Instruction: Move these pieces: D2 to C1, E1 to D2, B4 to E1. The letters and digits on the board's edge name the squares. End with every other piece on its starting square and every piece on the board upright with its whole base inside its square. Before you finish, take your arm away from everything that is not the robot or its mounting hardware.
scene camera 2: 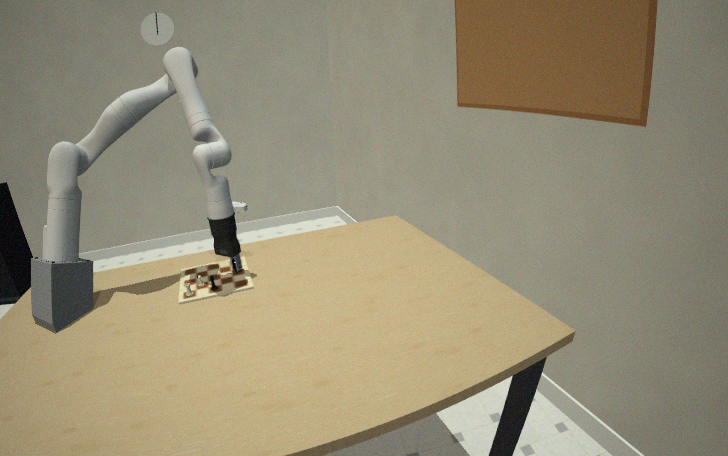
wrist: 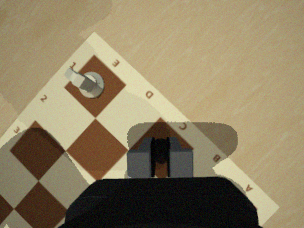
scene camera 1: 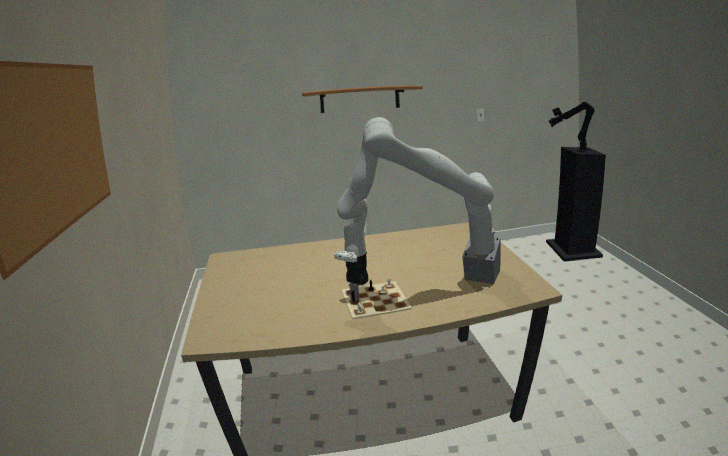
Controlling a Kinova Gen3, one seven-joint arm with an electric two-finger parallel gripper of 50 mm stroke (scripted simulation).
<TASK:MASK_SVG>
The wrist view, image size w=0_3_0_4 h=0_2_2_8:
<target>my gripper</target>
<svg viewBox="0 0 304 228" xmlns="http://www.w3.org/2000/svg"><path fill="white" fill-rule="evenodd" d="M58 227L263 228L259 226L257 209L253 203L231 181L217 176L193 176L193 150L191 148L182 148L177 137L166 138L167 175L170 178L154 178L156 165L154 158L155 138L144 138L138 149L130 149L127 152L128 178L100 179L93 182L69 206L65 215L65 223Z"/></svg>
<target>chessboard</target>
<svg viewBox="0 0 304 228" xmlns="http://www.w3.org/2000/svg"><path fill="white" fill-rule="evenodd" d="M167 162L165 164L156 163L154 178L170 178L167 175ZM0 138L0 228L57 228L65 222L68 207L95 180L127 178L127 152L130 149L138 149L146 137L155 137L155 140L159 138L167 140L167 137L177 137L182 148L191 148L193 150L193 176L220 176L231 181L257 208L259 226L262 226L280 208L213 142L95 32L64 63ZM64 73L68 67L81 74L87 72L98 73L104 80L104 90L95 98L86 97L80 92L78 87L73 85L64 76Z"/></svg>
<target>white piece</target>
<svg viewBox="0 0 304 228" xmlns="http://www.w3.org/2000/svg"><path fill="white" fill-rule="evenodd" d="M68 67L64 75L73 85L79 88L84 96L95 98L103 92L104 80L98 73L87 72L83 75Z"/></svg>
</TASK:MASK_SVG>
